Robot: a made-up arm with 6 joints.
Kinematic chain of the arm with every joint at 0, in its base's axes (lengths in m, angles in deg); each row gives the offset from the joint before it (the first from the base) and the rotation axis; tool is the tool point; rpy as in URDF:
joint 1: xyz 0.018 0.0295 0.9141 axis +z
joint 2: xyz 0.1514 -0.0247 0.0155 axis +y
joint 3: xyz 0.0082 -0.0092 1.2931 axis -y
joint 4: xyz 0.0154 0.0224 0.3 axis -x
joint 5: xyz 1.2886 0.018 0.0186 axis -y
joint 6: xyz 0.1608 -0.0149 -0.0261 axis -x
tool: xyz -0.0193 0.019 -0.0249 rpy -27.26 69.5 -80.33
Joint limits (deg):
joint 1: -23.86..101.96
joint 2: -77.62..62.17
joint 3: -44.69..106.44
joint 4: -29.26..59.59
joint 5: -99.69..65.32
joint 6: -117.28..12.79
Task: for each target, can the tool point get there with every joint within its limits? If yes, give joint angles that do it. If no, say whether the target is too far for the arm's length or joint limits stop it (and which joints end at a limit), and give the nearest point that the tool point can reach.
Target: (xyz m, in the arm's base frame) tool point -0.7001 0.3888 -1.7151
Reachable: no: joint limits stop it (at a limit: joint 1, joint 2, joint 3, joint 4) | nearest point -0.2682 1.1695 0.0474 | short by 1.975 m
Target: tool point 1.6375 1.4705 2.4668
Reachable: yes | joints 43.14 35.43 48.96 34.88 -61.30 -30.51
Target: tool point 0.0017 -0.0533 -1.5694
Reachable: no: joint limits stop it (at a limit: joint 1, joint 2, joint 3, joint 4) | nearest point 1.0585 -0.4410 0.0567 | short by 1.978 m
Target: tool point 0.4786 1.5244 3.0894
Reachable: yes | joints 72.40 27.02 70.51 3.07 -79.96 -27.04
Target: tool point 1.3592 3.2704 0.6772
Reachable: no: too far | nearest point 1.0481 2.5187 0.9899 | short by 0.872 m
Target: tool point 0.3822 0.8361 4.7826
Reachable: no: too far | nearest point 0.2949 0.6427 3.6681 | short by 1.134 m
